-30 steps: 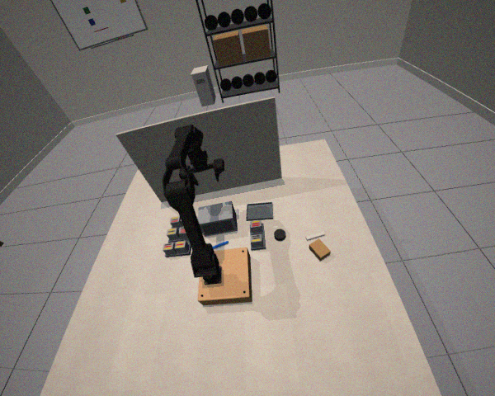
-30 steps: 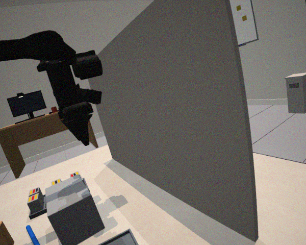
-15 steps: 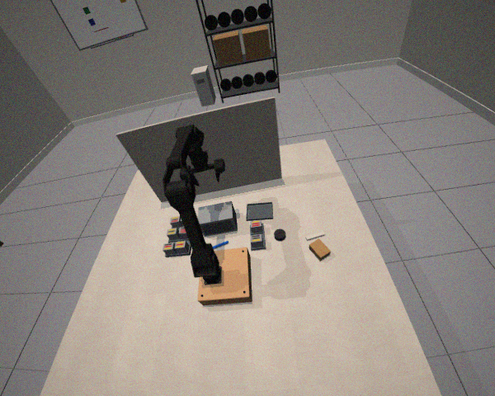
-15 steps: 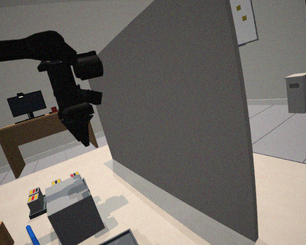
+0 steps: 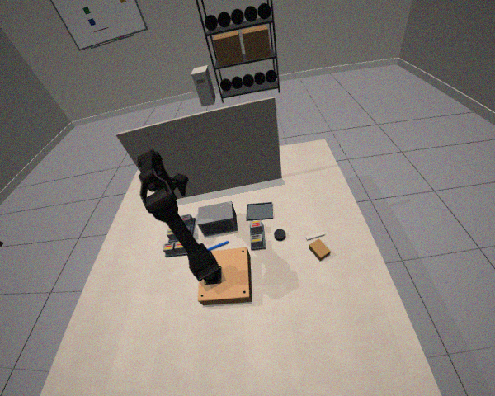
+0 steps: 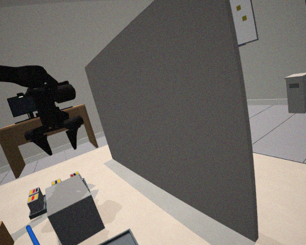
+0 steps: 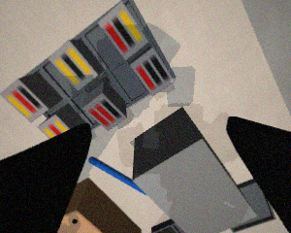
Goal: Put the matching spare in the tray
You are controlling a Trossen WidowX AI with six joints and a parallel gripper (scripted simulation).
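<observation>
Now: gripper tip 120 mm above the grey spare block, 70 mm to the right of it and 60 mm past it. Also, from my gripper tip: blue pen (160 mm below, 150 mm behind, 130 mm to the right); then tall grey panel (220 mm ahead, 140 mm to the right, 60 mm above); then grey mounted unit (150 mm to the right, 110 mm below, 20 mm behind).
</observation>
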